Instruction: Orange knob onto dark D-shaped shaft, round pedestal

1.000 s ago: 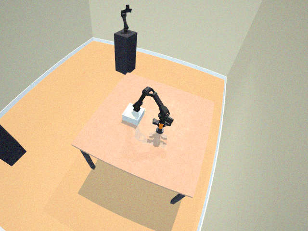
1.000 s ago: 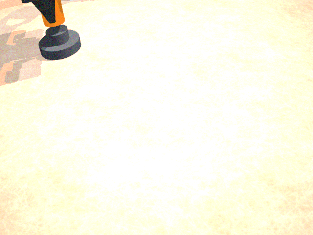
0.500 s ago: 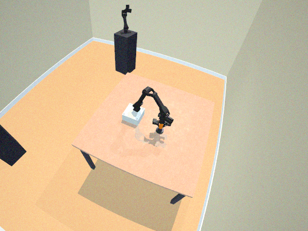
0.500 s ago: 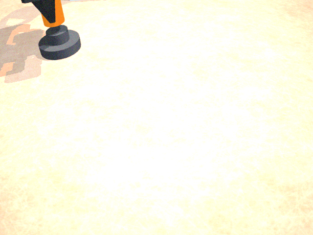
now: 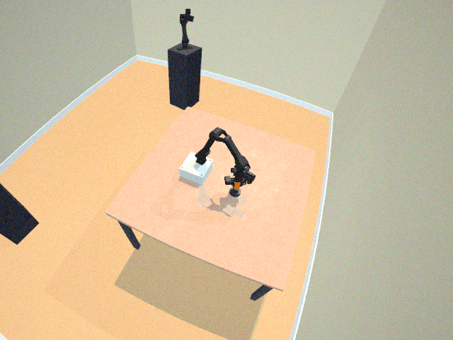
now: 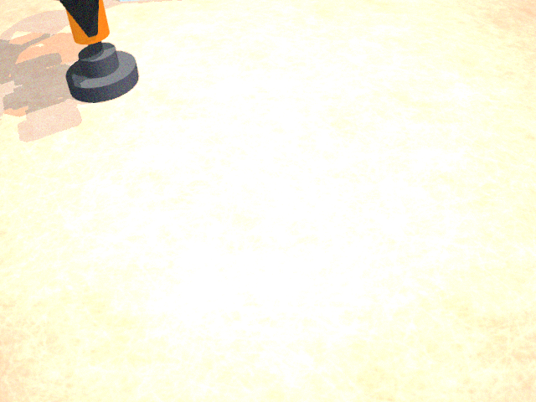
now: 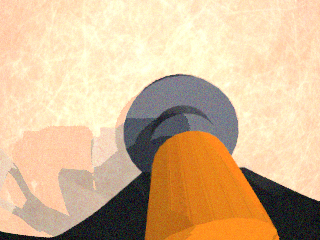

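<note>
My gripper tip is 2 cm below the orange knob. Also, from my gripper tip: round pedestal: 4 cm below.
</note>
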